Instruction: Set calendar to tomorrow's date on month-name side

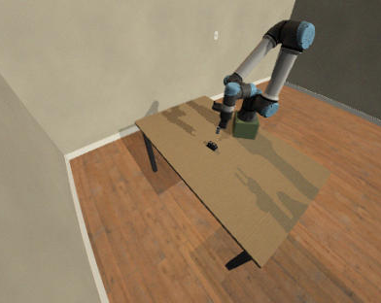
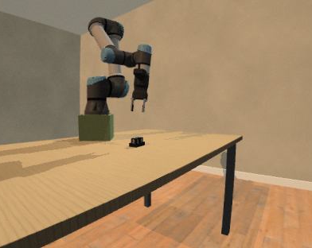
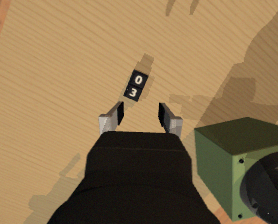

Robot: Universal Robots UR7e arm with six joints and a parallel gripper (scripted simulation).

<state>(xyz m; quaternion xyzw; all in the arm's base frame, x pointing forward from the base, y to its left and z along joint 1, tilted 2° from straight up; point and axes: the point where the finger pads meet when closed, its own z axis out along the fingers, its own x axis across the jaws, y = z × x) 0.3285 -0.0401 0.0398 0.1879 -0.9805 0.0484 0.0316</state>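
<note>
Right now the black calendar tray is 170 mm below my hand, 30 mm to the right of it and 10 mm ahead of it.
</note>
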